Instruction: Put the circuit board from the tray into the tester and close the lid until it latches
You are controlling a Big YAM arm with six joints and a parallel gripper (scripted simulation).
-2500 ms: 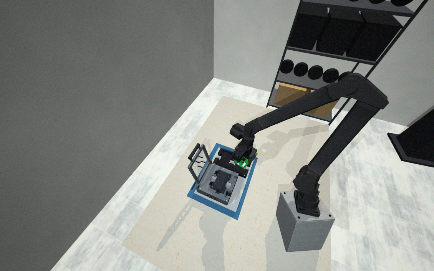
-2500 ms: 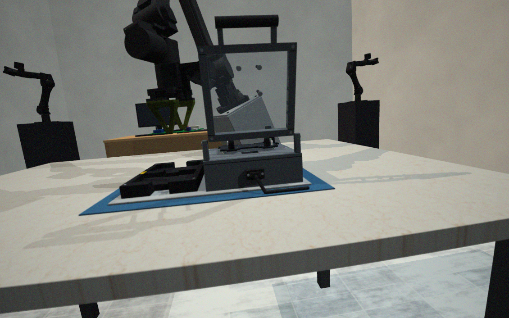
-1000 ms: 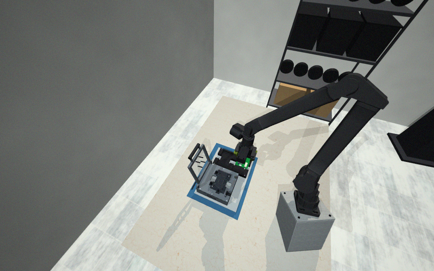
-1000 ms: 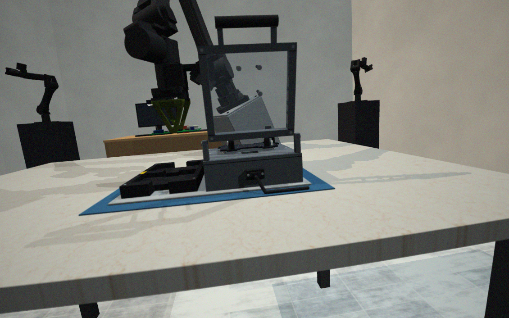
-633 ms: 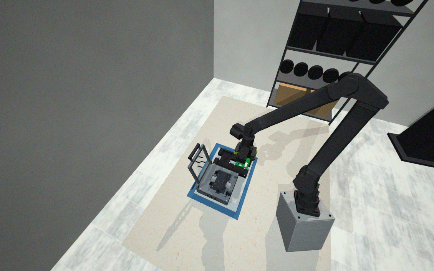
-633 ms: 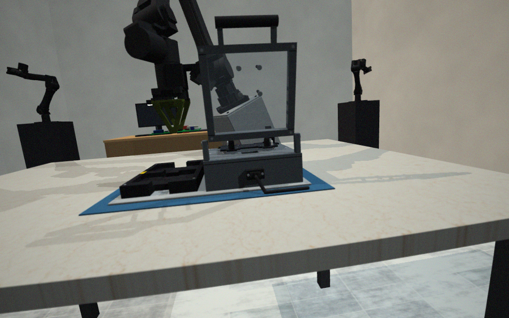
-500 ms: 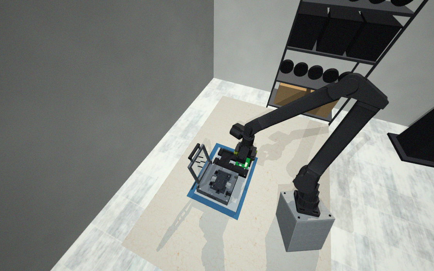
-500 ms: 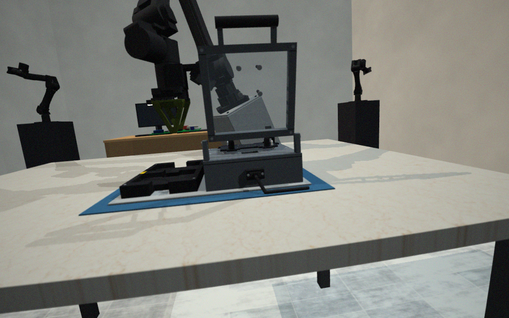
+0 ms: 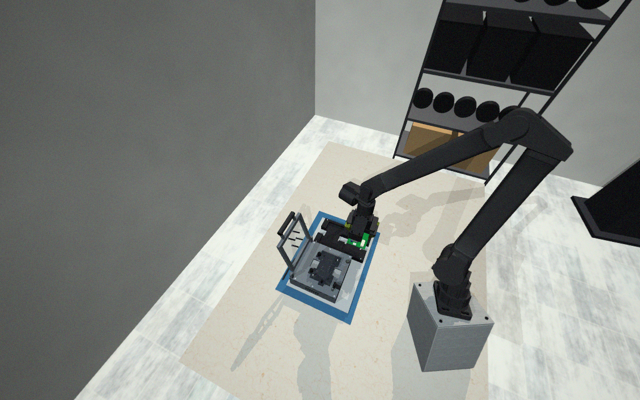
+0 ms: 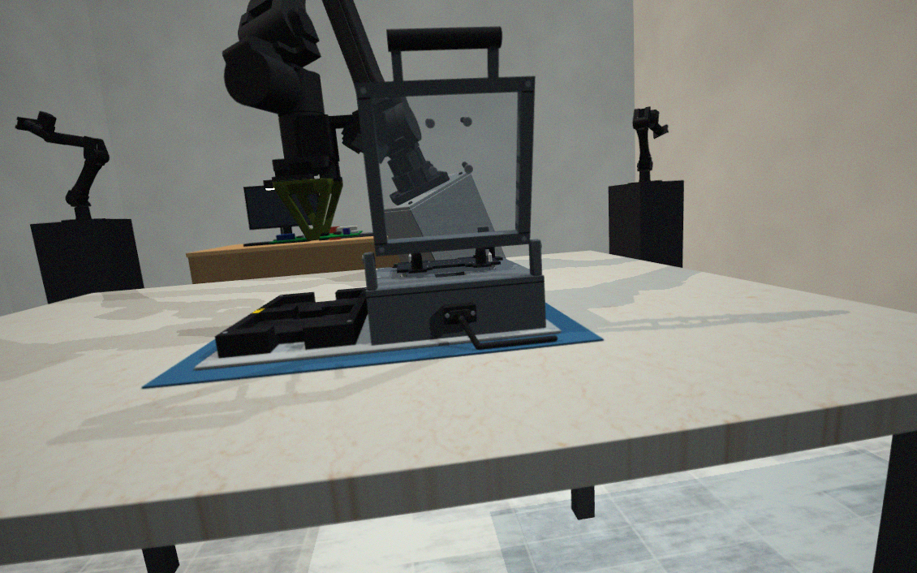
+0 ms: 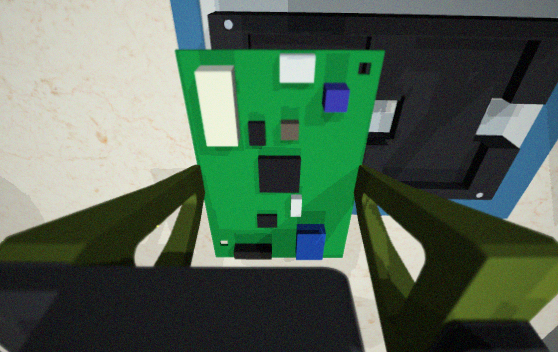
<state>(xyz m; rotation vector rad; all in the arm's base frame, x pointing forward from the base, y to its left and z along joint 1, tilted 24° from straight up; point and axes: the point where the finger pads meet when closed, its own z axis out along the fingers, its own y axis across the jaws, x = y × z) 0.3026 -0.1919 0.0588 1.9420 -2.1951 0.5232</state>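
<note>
My hand is right at the green circuit board. Also, from my hand: latch hook (220 mm to the left, 50 mm ahead, 30 mm below); dark plate (150 mm to the left, 100 mm ahead, 40 mm below); clear lid (220 mm ahead, 130 mm to the left, 70 mm above).
</note>
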